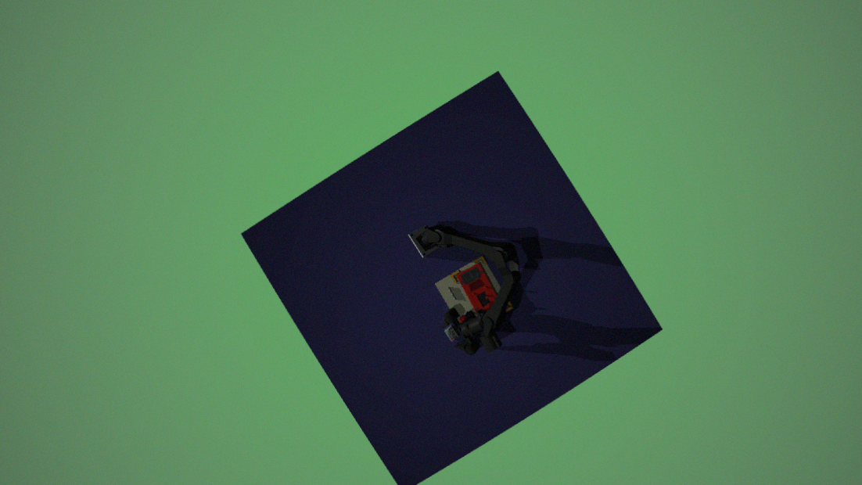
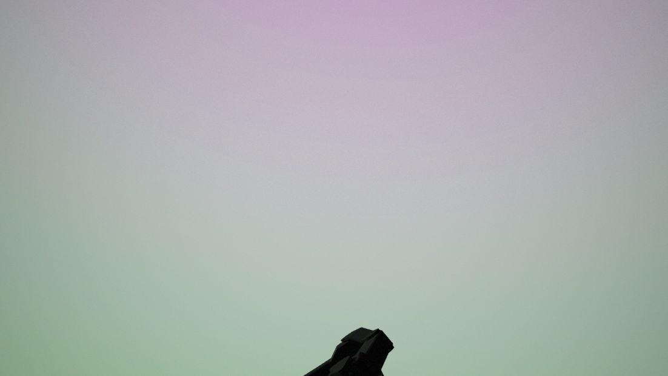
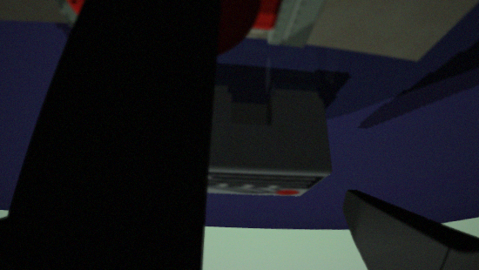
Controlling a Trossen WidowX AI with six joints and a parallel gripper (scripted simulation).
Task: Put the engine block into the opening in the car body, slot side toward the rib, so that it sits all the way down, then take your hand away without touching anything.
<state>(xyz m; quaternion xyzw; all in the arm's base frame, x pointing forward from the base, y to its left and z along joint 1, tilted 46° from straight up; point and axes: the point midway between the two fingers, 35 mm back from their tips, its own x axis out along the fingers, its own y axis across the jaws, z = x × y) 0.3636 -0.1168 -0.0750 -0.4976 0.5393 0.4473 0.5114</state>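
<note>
My gripper tip is now 20 mm to the right of the grey engine block and 20 mm above it. Round my gripper tip: grey fixture (200 mm to the left, 60 mm behind, 20 mm below).
</note>
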